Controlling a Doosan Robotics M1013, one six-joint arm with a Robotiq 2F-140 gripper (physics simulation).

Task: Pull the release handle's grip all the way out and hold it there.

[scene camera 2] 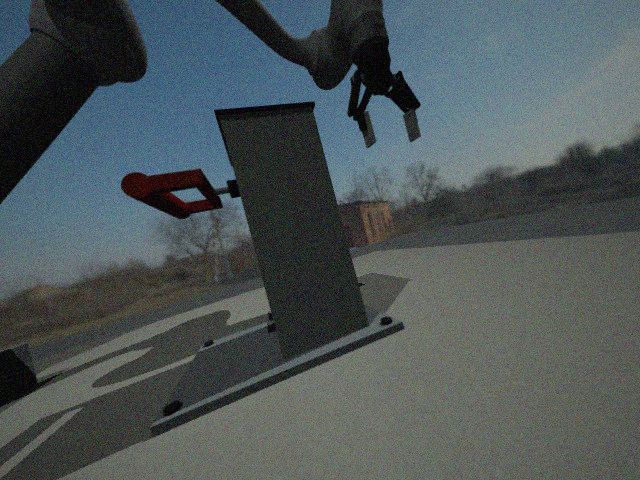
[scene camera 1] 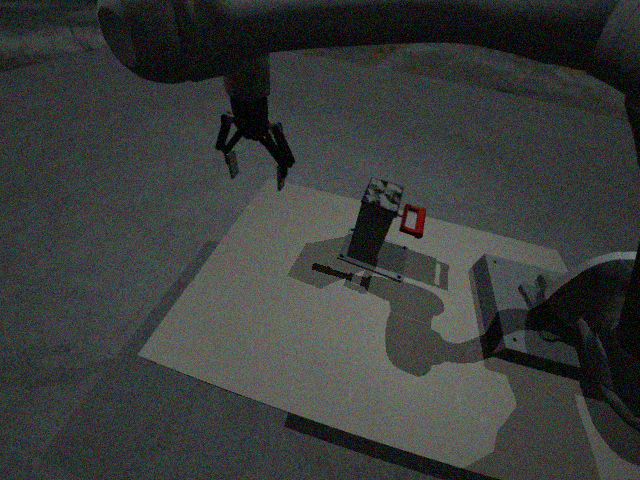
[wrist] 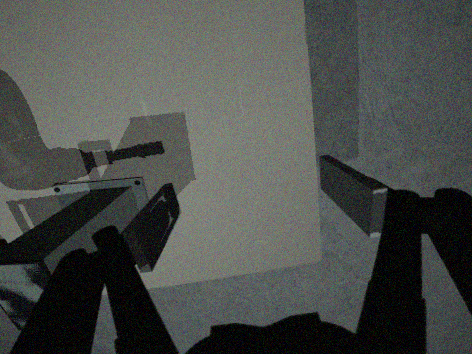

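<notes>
The release handle's red grip (scene camera 1: 421,222) (scene camera 2: 175,179) is a rectangular loop beside the upper part of a dark upright post (scene camera 1: 369,232) (scene camera 2: 294,222) (wrist: 65,225). A short grey rod (scene camera 2: 223,191) joins the grip to a black collar on the post. The grip does not show in the wrist view. My gripper (scene camera 1: 256,181) (scene camera 2: 391,136) (wrist: 247,185) is open and empty, its fingers pointing down. It hangs in the air on the post's other side from the grip, apart from both. How far the rod is drawn out is hard to judge.
The post stands on a bolted grey base plate (scene camera 1: 385,273) (scene camera 2: 227,372) (wrist: 100,184) on a pale table top (scene camera 1: 258,330) (scene camera 2: 491,361) (wrist: 250,100). A grey block (scene camera 1: 509,279) lies near the arm's base at the right. The arm (scene camera 1: 361,25) spans above the post.
</notes>
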